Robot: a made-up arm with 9 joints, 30 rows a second.
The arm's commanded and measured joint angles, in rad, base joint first. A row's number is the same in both.
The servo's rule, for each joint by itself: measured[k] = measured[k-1] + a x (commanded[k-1-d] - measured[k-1]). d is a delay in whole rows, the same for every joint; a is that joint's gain. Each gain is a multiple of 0.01, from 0.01 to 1. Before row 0 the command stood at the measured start. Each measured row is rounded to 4 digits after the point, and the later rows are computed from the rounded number. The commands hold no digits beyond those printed.
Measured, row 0: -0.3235 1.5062 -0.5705 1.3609 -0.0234 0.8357 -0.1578 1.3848 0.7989
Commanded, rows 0 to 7: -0.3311 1.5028 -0.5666 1.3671 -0.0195 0.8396 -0.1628 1.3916 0.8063; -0.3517 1.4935 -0.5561 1.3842 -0.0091 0.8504 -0.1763 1.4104 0.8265; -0.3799 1.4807 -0.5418 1.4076 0.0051 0.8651 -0.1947 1.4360 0.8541; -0.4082 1.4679 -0.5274 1.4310 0.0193 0.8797 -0.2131 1.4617 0.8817; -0.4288 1.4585 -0.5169 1.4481 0.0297 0.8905 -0.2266 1.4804 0.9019; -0.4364 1.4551 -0.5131 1.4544 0.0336 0.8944 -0.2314 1.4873 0.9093; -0.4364 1.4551 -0.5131 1.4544 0.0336 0.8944 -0.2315 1.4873 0.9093; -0.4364 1.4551 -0.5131 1.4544 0.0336 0.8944 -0.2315 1.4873 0.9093
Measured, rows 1 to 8: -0.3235 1.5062 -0.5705 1.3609 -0.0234 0.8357 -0.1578 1.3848 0.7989; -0.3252 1.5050 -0.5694 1.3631 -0.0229 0.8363 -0.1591 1.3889 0.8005; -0.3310 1.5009 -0.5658 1.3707 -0.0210 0.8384 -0.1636 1.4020 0.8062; -0.3418 1.4936 -0.5593 1.3840 -0.0173 0.8424 -0.1717 1.4227 0.8167; -0.3564 1.4843 -0.5507 1.4009 -0.0122 0.8480 -0.1825 1.4465 0.8310; -0.3723 1.4750 -0.5416 1.4179 -0.0063 0.8544 -0.1940 1.4672 0.8466; -0.3864 1.4678 -0.5339 1.4310 -0.0007 0.8604 -0.2037 1.4795 0.8604; -0.3974 1.4632 -0.5283 1.4394 0.0041 0.8655 -0.2109 1.4843 0.8712
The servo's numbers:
d 1
a 0.22 0.36 0.27 0.36 0.14 0.15 0.26 0.61 0.22

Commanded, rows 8 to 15: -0.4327 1.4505 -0.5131 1.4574 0.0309 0.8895 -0.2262 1.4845 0.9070; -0.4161 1.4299 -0.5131 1.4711 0.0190 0.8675 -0.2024 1.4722 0.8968; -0.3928 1.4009 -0.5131 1.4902 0.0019 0.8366 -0.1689 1.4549 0.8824; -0.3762 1.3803 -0.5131 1.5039 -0.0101 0.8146 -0.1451 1.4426 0.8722; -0.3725 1.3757 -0.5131 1.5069 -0.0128 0.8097 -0.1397 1.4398 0.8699; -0.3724 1.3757 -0.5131 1.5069 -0.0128 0.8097 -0.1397 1.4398 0.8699; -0.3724 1.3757 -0.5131 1.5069 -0.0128 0.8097 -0.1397 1.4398 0.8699; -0.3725 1.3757 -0.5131 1.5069 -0.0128 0.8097 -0.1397 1.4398 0.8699
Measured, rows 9 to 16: -0.4060 1.4603 -0.5242 1.4448 0.0082 0.8698 -0.2163 1.4861 0.8796; -0.4119 1.4568 -0.5212 1.4493 0.0114 0.8728 -0.2189 1.4851 0.8856; -0.4128 1.4471 -0.5190 1.4571 0.0125 0.8720 -0.2146 1.4772 0.8881; -0.4084 1.4305 -0.5174 1.4690 0.0110 0.8667 -0.2027 1.4636 0.8868; -0.4013 1.4124 -0.5162 1.4816 0.0080 0.8589 -0.1877 1.4508 0.8836; -0.3950 1.3992 -0.5154 1.4907 0.0051 0.8515 -0.1752 1.4441 0.8806; -0.3900 1.3907 -0.5148 1.4965 0.0026 0.8452 -0.1660 1.4415 0.8782; -0.3861 1.3853 -0.5143 1.5002 0.0004 0.8399 -0.1592 1.4405 0.8764
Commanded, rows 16 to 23: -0.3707 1.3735 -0.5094 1.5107 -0.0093 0.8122 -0.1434 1.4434 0.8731; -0.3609 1.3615 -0.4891 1.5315 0.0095 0.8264 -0.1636 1.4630 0.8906; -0.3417 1.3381 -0.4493 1.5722 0.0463 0.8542 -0.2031 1.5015 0.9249; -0.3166 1.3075 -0.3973 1.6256 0.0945 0.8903 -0.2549 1.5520 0.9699; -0.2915 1.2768 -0.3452 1.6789 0.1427 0.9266 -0.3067 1.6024 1.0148; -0.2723 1.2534 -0.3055 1.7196 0.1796 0.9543 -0.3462 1.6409 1.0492; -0.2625 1.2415 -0.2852 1.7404 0.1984 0.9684 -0.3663 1.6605 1.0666; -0.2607 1.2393 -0.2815 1.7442 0.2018 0.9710 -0.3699 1.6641 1.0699
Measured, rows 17 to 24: -0.3831 1.3818 -0.5140 1.5026 -0.0014 0.8354 -0.1541 1.4401 0.8750; -0.3804 1.3788 -0.5128 1.5055 -0.0025 0.8319 -0.1513 1.4421 0.8746; -0.3761 1.3726 -0.5064 1.5149 -0.0008 0.8311 -0.1545 1.4548 0.8781; -0.3685 1.3602 -0.4910 1.5355 0.0058 0.8346 -0.1671 1.4833 0.8884; -0.3571 1.3412 -0.4657 1.5679 0.0182 0.8430 -0.1899 1.5252 0.9063; -0.3427 1.3180 -0.4332 1.6079 0.0356 0.8555 -0.2203 1.5723 0.9302; -0.3272 1.2947 -0.3987 1.6481 0.0558 0.8703 -0.2530 1.6141 0.9564; -0.3130 1.2755 -0.3681 1.6813 0.0758 0.8850 -0.2825 1.6424 0.9806
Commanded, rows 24 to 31: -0.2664 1.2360 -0.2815 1.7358 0.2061 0.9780 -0.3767 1.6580 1.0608; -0.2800 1.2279 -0.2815 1.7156 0.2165 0.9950 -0.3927 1.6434 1.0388; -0.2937 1.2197 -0.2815 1.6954 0.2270 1.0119 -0.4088 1.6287 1.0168; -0.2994 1.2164 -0.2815 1.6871 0.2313 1.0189 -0.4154 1.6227 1.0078; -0.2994 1.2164 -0.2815 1.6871 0.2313 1.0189 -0.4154 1.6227 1.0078; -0.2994 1.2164 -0.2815 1.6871 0.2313 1.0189 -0.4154 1.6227 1.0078; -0.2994 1.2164 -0.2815 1.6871 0.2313 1.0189 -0.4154 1.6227 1.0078; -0.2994 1.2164 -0.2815 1.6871 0.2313 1.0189 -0.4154 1.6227 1.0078
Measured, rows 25 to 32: -0.3015 1.2625 -0.3447 1.7039 0.0934 0.8979 -0.3052 1.6556 1.0002; -0.2938 1.2530 -0.3276 1.7154 0.1092 0.9099 -0.3238 1.6571 1.0135; -0.2908 1.2440 -0.3152 1.7155 0.1242 0.9227 -0.3417 1.6487 1.0191; -0.2914 1.2353 -0.3061 1.7083 0.1386 0.9361 -0.3591 1.6365 1.0186; -0.2932 1.2285 -0.2995 1.7007 0.1516 0.9485 -0.3737 1.6281 1.0162; -0.2946 1.2241 -0.2946 1.6958 0.1628 0.9591 -0.3845 1.6248 1.0144; -0.2957 1.2213 -0.2911 1.6927 0.1724 0.9681 -0.3925 1.6235 1.0129; -0.2965 1.2195 -0.2885 1.6907 0.1806 0.9757 -0.3985 1.6230 1.0118
